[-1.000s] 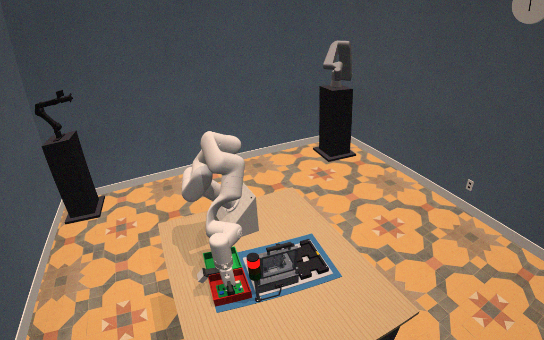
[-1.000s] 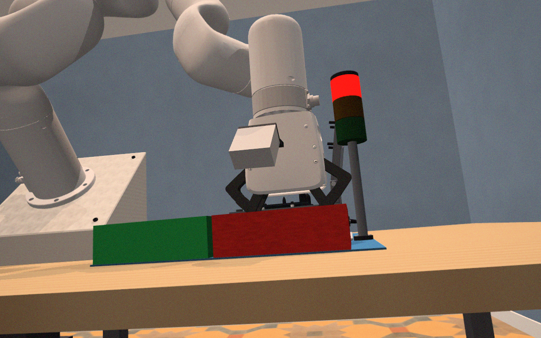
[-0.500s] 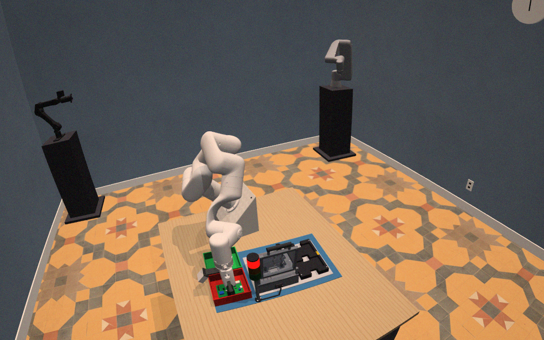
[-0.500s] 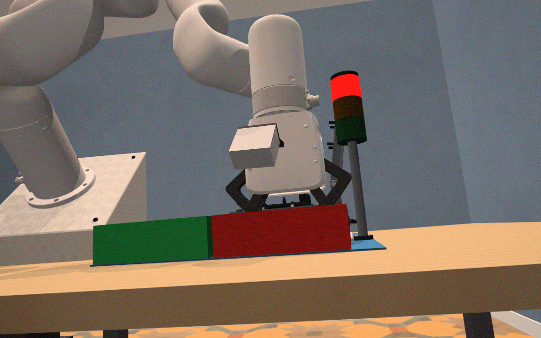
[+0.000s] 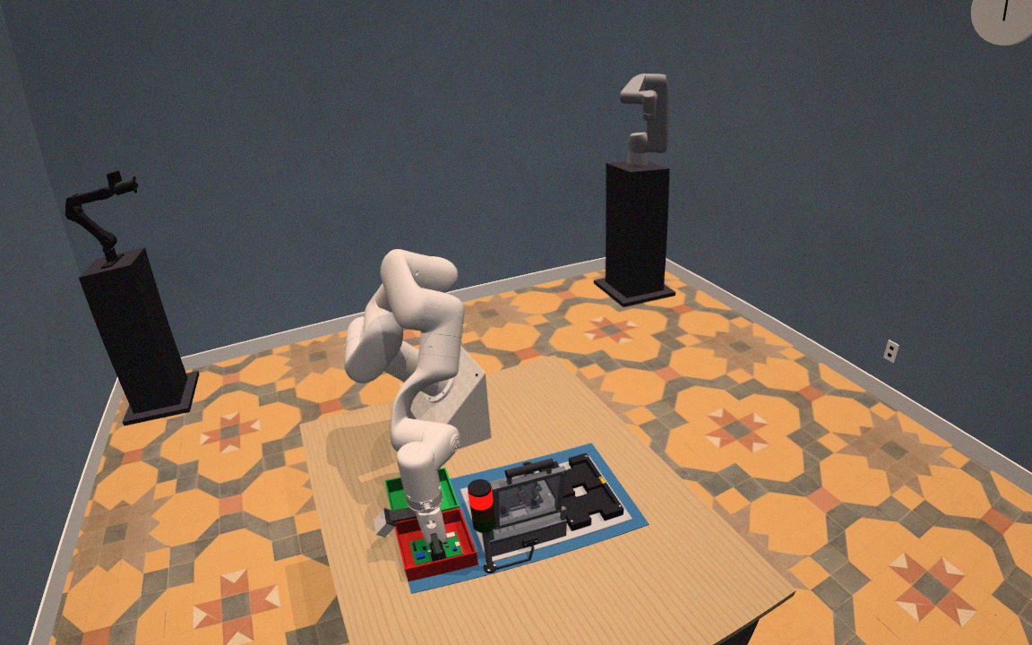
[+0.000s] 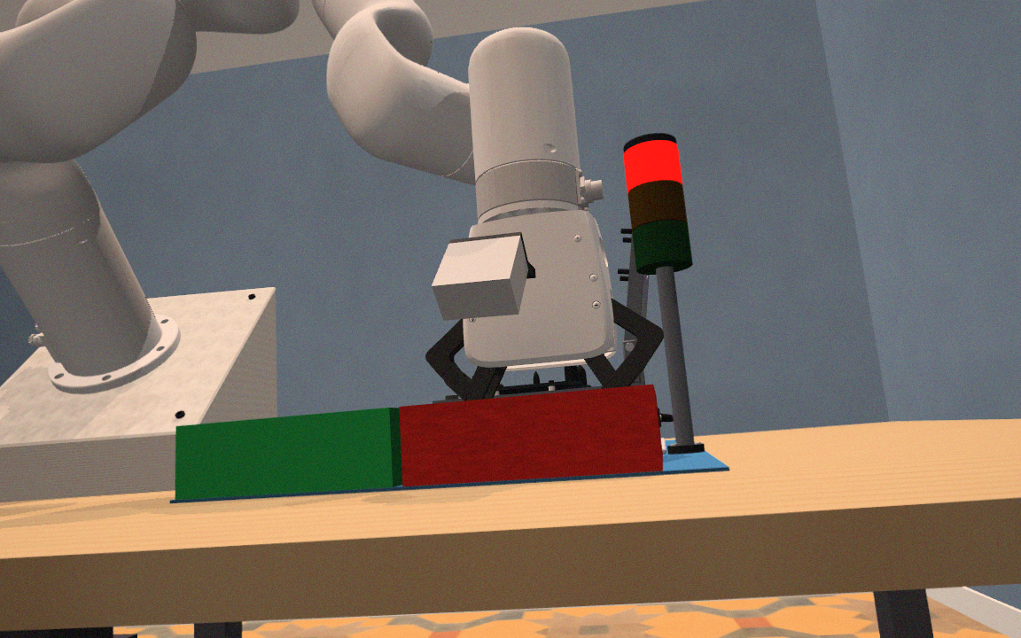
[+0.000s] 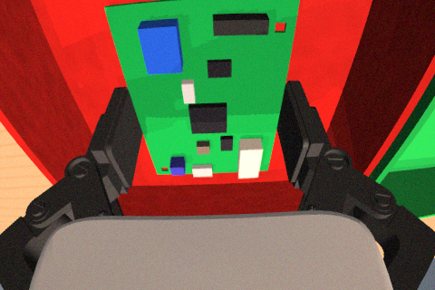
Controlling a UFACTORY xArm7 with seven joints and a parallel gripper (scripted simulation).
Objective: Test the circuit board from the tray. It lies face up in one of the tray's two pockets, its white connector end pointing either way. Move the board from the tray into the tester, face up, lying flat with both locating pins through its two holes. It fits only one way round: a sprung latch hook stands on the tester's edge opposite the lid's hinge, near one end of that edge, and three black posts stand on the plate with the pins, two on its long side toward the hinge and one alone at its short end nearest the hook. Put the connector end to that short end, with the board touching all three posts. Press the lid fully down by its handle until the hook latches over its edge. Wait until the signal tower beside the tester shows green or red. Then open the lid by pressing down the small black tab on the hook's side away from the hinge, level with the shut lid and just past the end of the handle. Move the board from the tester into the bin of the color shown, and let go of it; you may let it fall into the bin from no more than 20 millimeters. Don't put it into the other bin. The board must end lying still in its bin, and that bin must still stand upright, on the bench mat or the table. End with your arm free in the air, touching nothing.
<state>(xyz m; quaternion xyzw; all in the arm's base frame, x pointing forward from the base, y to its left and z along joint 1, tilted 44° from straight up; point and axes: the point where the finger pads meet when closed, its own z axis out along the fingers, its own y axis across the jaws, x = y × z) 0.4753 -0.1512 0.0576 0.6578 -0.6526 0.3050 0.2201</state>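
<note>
Now: the red bin right at my hand. Also, from my hand: tester plate 210 mm to the left, 50 mm above, 30 mm behind; green bin 150 mm behind, 10 mm to the left; green circuit board 10 mm below.
</note>
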